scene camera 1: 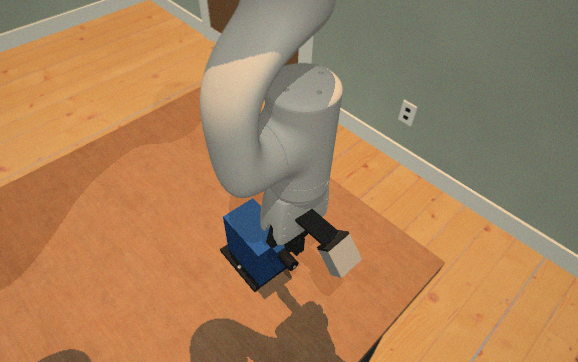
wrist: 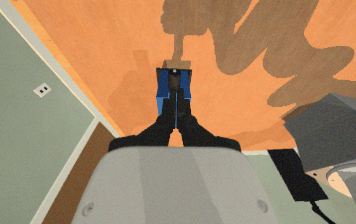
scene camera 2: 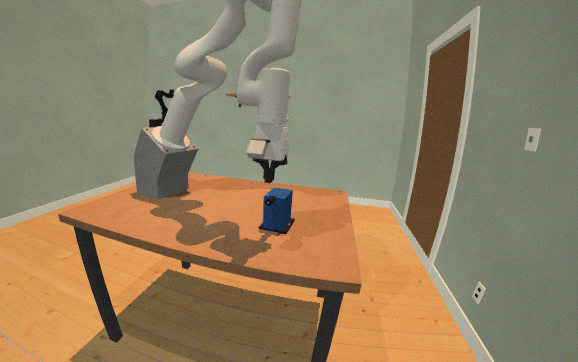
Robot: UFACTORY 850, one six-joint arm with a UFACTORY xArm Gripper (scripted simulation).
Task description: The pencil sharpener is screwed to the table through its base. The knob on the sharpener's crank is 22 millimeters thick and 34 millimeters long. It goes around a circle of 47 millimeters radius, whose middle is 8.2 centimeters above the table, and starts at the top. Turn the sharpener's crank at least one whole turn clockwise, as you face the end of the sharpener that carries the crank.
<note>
The pictures show: the gripper and a blue pencil sharpener.
The gripper shows as well in the wrist view and in scene camera 2.
</note>
